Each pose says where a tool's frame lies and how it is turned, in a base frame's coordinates. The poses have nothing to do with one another.
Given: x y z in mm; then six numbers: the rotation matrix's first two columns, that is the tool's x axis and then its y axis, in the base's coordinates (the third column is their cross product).
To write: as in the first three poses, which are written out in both.
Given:
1: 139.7 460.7 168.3 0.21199 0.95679 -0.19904 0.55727 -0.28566 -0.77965
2: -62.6 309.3 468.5 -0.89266 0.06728 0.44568 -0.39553 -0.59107 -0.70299
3: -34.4 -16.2 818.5 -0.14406 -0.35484 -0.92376 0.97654 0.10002 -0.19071
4: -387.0 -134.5 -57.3 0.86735 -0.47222 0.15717 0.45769 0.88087 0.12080
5: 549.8 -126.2 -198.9 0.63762 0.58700 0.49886 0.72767 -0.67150 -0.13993
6: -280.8 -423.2 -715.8 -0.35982 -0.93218 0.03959 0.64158 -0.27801 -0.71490
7: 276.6 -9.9 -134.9 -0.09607 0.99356 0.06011 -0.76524 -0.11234 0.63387
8: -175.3 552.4 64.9 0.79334 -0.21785 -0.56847 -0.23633 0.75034 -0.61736
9: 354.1 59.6 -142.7 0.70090 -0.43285 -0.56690 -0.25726 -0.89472 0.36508
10: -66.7 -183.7 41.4 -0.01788 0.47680 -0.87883 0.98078 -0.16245 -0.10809
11: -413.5 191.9 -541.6 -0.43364 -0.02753 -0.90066 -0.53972 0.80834 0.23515
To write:
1: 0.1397 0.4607 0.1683 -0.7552 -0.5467 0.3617 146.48
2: -0.0626 0.3093 0.4685 0.1915 -0.4361 0.8793 164.74
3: -0.0344 -0.0162 0.8185 0.3953 0.5799 -0.7123 110.85
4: -0.3870 -0.1345 -0.0573 0.1527 -0.3504 -0.9241 30.21
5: 0.5498 -0.1262 -0.1989 -0.9020 -0.3747 -0.2143 160.84
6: -0.2808 -0.4232 -0.7158 -0.2736 0.3613 -0.8914 118.03
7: 0.2766 -0.0099 -0.1349 0.3172 0.2954 0.9012 102.63
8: -0.1753 0.5524 0.0649 -0.7396 0.6729 0.0110 57.06
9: 0.3541 0.0596 -0.1427 0.9208 -0.1906 -0.3403 165.05
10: -0.0667 -0.1837 0.0414 0.6645 0.6018 -0.4431 145.34
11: -0.4135 0.1919 -0.5416 -0.2031 0.9337 0.2948 119.69
